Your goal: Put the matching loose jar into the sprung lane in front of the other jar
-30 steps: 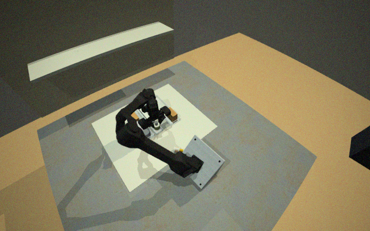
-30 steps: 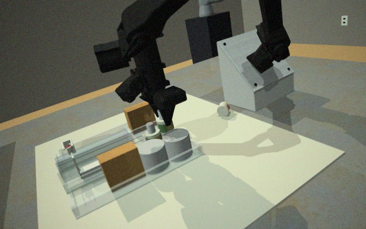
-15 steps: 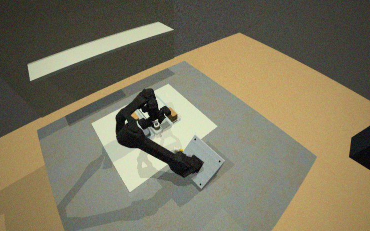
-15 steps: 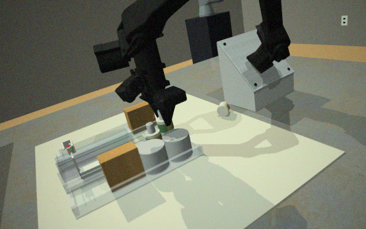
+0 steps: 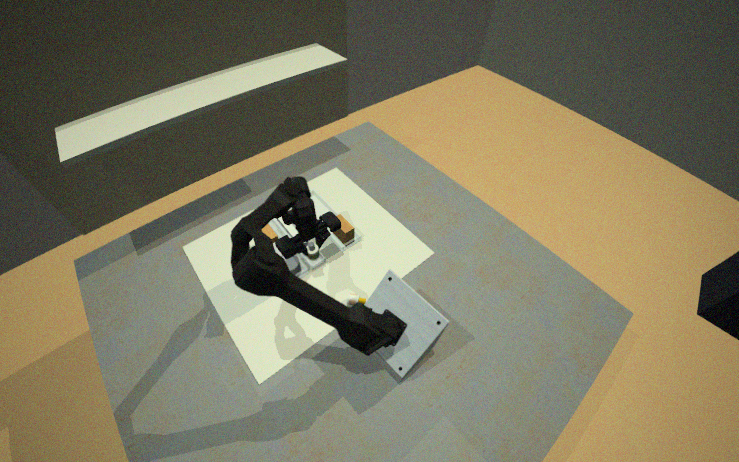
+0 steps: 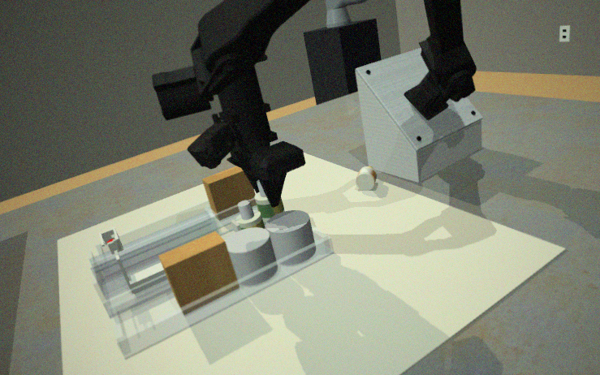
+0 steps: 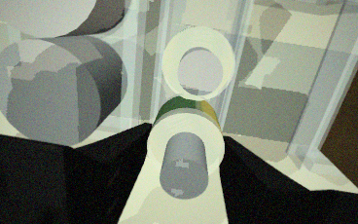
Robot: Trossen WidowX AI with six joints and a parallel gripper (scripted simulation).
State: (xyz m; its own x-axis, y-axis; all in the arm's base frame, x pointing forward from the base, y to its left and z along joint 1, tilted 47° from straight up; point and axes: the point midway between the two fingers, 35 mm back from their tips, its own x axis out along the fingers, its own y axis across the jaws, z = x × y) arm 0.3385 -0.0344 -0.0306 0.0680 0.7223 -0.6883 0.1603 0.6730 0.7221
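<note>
Right now the clear pusher lane is 140 mm ahead of my gripper tip, 50 mm to the right of it and 30 mm below it. Round my gripper tip: red mark: 210 mm ahead, 70 mm to the right, 20 mm above.
</note>
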